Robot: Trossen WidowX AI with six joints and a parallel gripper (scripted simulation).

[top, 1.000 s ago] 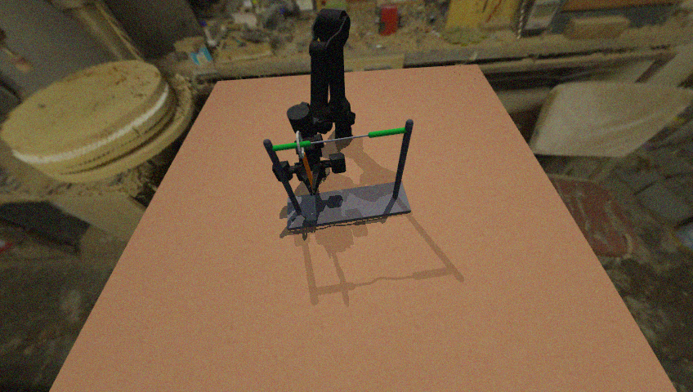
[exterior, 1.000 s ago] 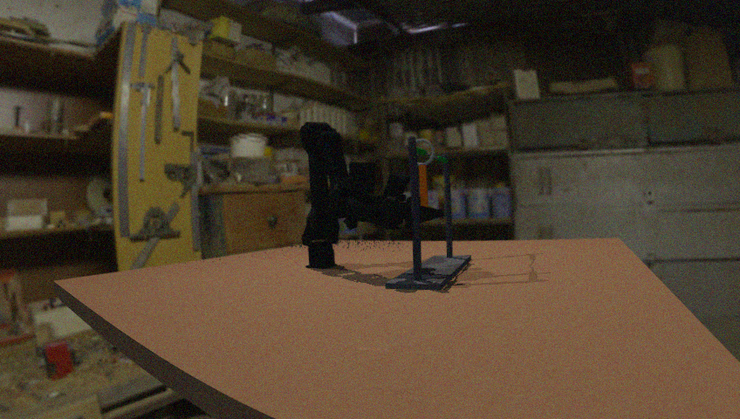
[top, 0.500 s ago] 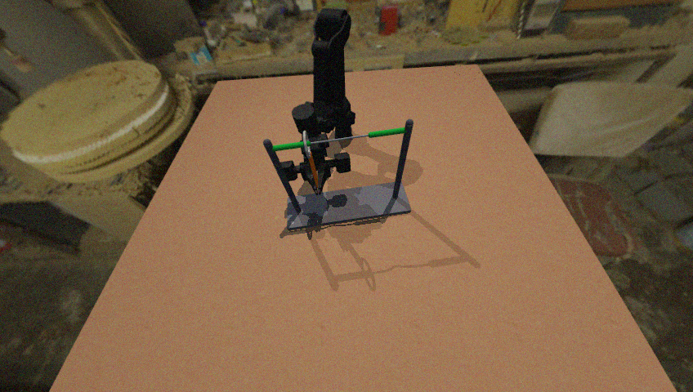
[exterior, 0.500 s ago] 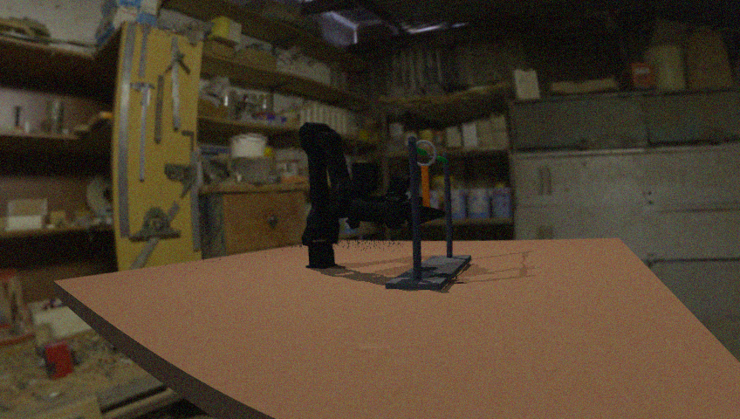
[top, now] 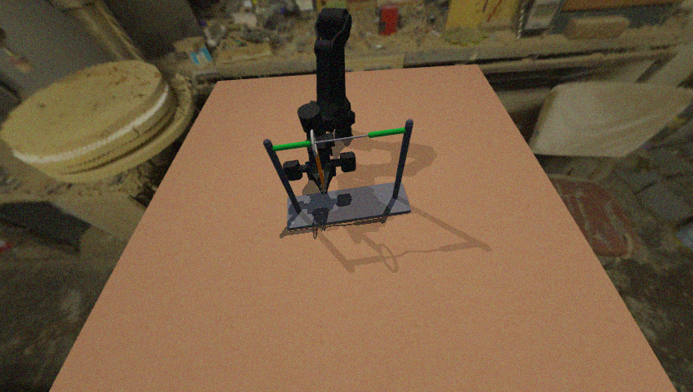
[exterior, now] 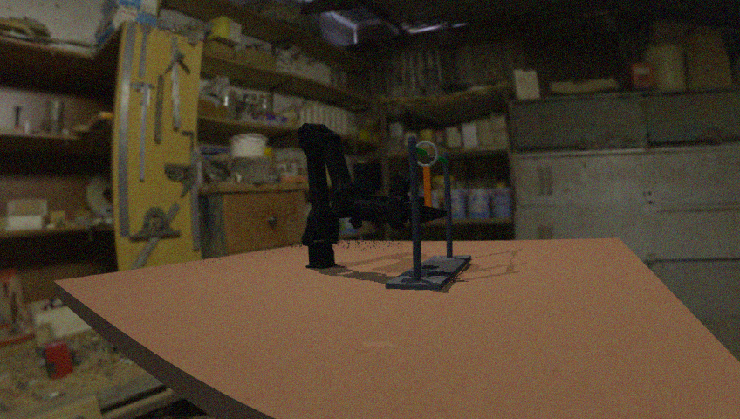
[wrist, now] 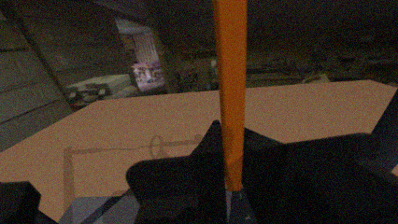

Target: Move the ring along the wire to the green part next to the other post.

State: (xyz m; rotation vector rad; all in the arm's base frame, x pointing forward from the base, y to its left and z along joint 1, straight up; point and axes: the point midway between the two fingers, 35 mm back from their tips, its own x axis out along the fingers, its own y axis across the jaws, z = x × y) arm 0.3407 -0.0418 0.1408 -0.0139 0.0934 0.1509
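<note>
My gripper tip is 40 mm past the ring with orange handle, 10 mm to the left of it and 90 mm below it.
</note>
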